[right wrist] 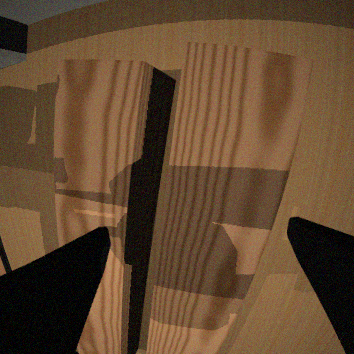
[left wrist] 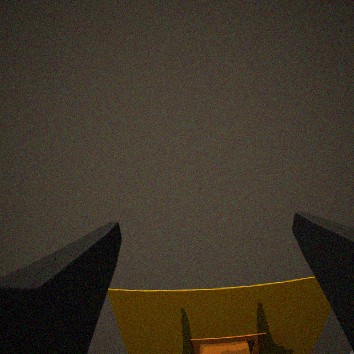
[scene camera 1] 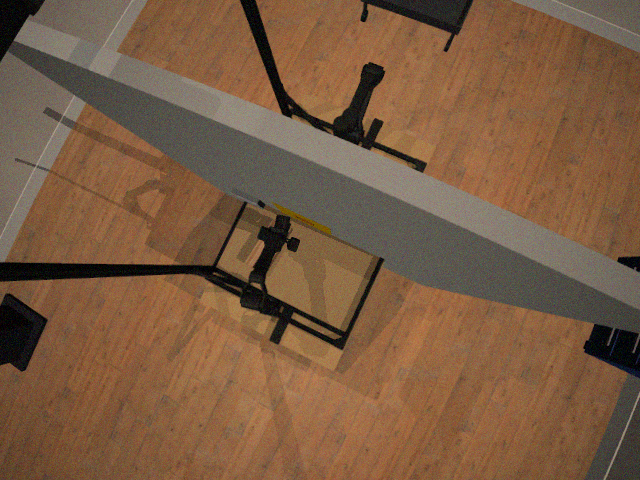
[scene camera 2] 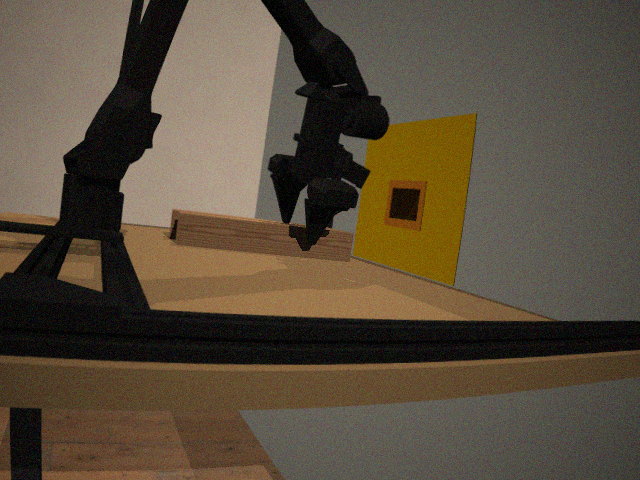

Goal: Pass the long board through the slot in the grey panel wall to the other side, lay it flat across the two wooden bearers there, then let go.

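Observation:
Two long wooden boards lie side by side; the striped right-hand board [right wrist: 225,110] [scene camera 2: 232,232] and the left-hand board [right wrist: 85,110] have a dark gap between them. I cannot tell which is the task's long board. My right gripper [right wrist: 199,232] [scene camera 2: 297,235] [scene camera 1: 279,238] is open, pointing down low over the boards, with the right-hand board between its spread fingers in the wrist view. My left gripper [left wrist: 208,227] is open and empty, facing the yellow plate [left wrist: 150,317] [scene camera 2: 444,155] [scene camera 1: 302,218] on the grey panel wall [left wrist: 200,150] [scene camera 2: 542,155] [scene camera 1: 361,186]. The orange-rimmed slot [scene camera 2: 422,206] [left wrist: 227,336] is unfilled in scene camera 2. The bearers do not show.
The boards rest on the wooden table top [scene camera 2: 217,294] [right wrist: 325,125] [scene camera 1: 341,294], which has a black frame rail [scene camera 2: 361,335] along its edge. The wall crosses the table behind the right gripper. The left arm [scene camera 1: 361,103] stands beyond the wall.

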